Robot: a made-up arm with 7 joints. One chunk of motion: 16 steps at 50 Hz.
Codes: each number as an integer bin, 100 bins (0 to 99) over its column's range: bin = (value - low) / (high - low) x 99, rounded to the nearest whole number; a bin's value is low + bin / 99 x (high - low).
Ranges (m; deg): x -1.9..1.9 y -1.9..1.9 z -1.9..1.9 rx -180..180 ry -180..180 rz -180..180
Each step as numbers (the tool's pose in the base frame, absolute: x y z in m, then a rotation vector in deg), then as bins.
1 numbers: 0.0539 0.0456 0.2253 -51.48 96.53 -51.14
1 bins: 51 51 55 35 76 35
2 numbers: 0.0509 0.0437 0.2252 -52.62 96.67 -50.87
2 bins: 51 51 55 35 76 36
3 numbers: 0.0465 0.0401 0.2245 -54.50 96.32 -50.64
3 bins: 51 51 55 35 76 36
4 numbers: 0.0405 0.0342 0.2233 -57.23 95.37 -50.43
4 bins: 51 50 55 34 76 36
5 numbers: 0.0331 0.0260 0.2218 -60.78 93.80 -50.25
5 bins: 50 50 55 33 75 36
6 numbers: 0.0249 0.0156 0.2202 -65.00 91.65 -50.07
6 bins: 50 50 55 32 75 36
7 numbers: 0.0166 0.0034 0.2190 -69.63 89.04 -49.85
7 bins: 50 50 55 30 74 36
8 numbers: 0.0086 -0.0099 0.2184 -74.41 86.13 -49.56
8 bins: 50 49 55 29 73 36
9 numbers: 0.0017 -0.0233 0.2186 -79.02 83.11 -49.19
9 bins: 50 49 55 28 72 36
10 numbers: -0.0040 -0.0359 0.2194 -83.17 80.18 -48.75
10 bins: 49 49 55 27 72 36
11 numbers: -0.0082 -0.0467 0.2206 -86.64 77.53 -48.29
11 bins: 49 48 55 26 71 36
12 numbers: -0.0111 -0.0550 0.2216 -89.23 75.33 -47.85
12 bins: 49 48 55 25 70 36
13 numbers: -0.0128 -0.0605 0.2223 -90.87 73.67 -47.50
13 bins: 49 48 55 25 70 36
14 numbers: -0.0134 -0.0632 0.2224 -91.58 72.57 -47.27
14 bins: 49 48 55 24 69 37
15 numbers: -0.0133 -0.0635 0.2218 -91.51 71.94 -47.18
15 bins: 49 48 55 24 69 37
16 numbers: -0.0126 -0.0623 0.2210 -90.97 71.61 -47.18
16 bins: 49 48 55 24 69 37
